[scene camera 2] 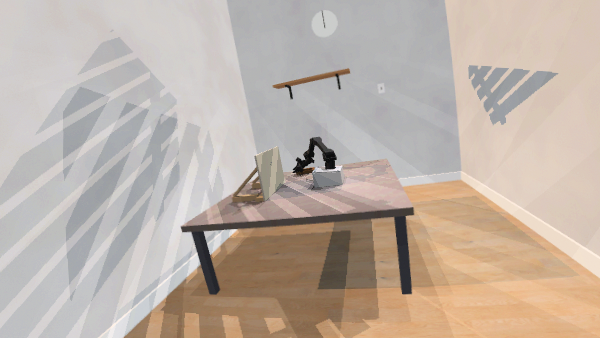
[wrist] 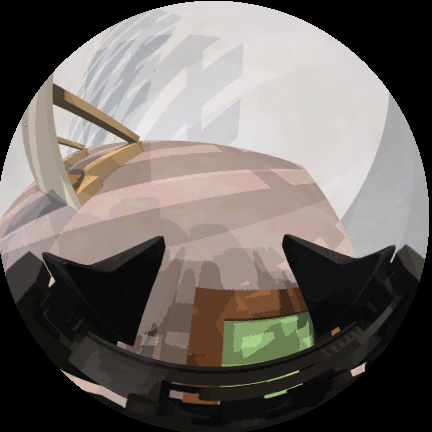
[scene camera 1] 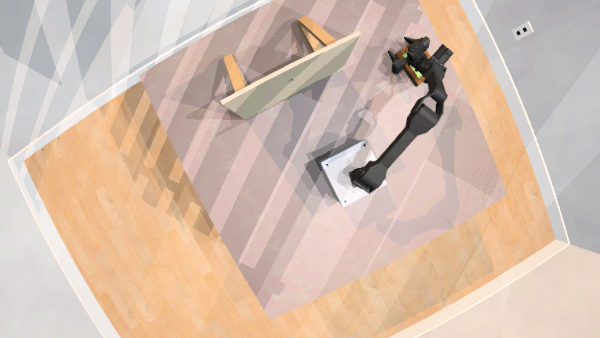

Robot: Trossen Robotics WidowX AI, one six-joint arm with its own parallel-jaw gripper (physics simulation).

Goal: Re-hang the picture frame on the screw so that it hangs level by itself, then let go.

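Frame: origin at the arm's base, x ahead, y left, z up, level; centimetres.
Seen in the pictures: gripper, fingertip midpoint: (scene camera 2: pixel 292 171) (wrist: pixel 225 241) (scene camera 1: pixel 396 44); arm's base, origin of the base link: (scene camera 2: pixel 330 168) (scene camera 1: pixel 358 177).
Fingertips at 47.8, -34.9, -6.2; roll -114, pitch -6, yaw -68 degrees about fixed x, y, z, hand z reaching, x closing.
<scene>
Offsets run from my fingertips to a thing's top centre, as dx, dy, dz.
The picture frame @[-9.5, -8.0, -1.3] (scene camera 1: pixel 417 81) (scene camera 2: pixel 306 171) (wrist: pixel 206 320), brown with a green picture, lies on the table, off the screw. My gripper (scene camera 1: pixel 400 48) (wrist: pixel 225 241) is open and low over the frame, with nothing gripped. In the wrist view the frame's left side shows between the spread fingers, and the right finger overlaps the frame's right part. Arm and fingers hide parts of the frame. The small screw @[-7.3, +48.0, +18.1] (scene camera 1: pixel 292 79) sticks out of the upright pale board (scene camera 1: pixel 320 67) (scene camera 2: pixel 270 175) (wrist: pixel 42 145), with nothing hanging on it.
Wooden supports (scene camera 1: pixel 234 71) (scene camera 2: pixel 248 198) (wrist: pixel 100 115) prop the board from behind. The arm's base stands on a white box (scene camera 1: pixel 340 182) (scene camera 2: pixel 327 179), to the board's right in the second scene view. The table edge (scene camera 2: pixel 300 220) drops to a wooden floor.
</scene>
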